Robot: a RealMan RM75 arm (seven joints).
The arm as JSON. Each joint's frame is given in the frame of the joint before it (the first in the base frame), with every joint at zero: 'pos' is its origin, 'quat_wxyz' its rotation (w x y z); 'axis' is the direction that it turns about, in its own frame. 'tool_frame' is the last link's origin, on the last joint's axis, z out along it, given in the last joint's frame.
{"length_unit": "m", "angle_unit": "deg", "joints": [
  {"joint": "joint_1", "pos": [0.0, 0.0, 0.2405], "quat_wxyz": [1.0, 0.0, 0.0, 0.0], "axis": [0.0, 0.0, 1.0]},
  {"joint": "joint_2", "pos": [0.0, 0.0, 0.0], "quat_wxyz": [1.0, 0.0, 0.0, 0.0], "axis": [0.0, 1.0, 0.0]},
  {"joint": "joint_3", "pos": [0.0, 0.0, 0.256], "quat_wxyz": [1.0, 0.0, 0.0, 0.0], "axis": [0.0, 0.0, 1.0]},
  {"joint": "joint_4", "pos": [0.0, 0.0, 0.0], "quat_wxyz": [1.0, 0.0, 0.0, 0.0], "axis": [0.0, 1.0, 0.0]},
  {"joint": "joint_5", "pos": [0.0, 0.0, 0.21], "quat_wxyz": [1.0, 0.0, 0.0, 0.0], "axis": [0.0, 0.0, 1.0]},
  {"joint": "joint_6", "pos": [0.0, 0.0, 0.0], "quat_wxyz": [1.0, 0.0, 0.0, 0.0], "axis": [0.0, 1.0, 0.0]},
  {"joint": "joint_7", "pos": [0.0, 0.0, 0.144], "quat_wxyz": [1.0, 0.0, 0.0, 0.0], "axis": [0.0, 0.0, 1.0]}
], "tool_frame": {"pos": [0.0, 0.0, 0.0], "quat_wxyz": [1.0, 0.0, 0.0, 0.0]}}
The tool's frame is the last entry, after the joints.
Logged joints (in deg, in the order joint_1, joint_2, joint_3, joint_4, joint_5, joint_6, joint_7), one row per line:
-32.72 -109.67 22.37 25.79 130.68 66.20 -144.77
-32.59 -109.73 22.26 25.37 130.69 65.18 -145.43
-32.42 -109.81 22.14 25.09 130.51 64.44 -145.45
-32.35 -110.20 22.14 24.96 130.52 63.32 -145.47
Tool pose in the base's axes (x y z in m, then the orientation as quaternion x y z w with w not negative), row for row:
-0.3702 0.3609 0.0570 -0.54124 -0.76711 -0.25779 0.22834
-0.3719 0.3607 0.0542 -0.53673 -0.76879 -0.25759 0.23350
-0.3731 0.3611 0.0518 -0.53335 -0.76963 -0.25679 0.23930
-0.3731 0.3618 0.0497 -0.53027 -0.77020 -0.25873 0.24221
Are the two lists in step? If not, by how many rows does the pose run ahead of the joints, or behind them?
The pose runs 2 rows ahead of the joints: the pose in row i belongs to the joints in row i + 2.
